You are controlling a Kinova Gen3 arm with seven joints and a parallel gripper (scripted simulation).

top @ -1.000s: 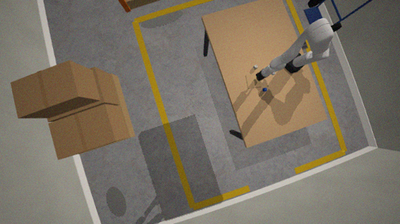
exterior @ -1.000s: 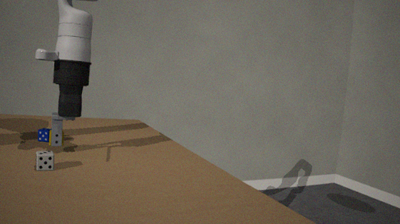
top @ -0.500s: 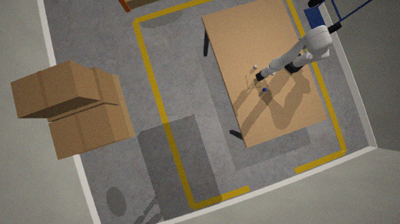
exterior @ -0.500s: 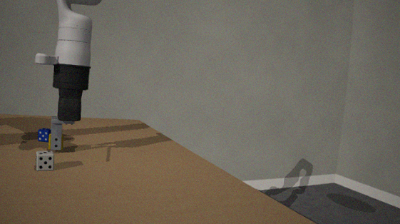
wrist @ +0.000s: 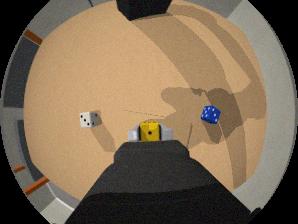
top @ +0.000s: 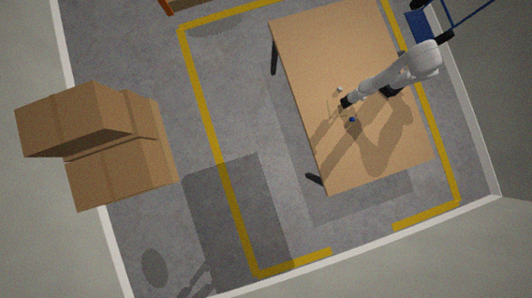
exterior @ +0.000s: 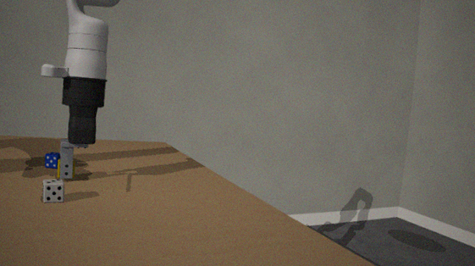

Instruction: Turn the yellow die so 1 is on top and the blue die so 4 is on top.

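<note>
Now: the yellow die right at my hand. From my hand the other things lie so: white die: 13 cm to the right, 1 cm below; then tan mat: 4 cm ahead, 3 cm below, 1 cm to the left; then blue die: 12 cm to the left, 4 cm behind, 1 cm below.
</note>
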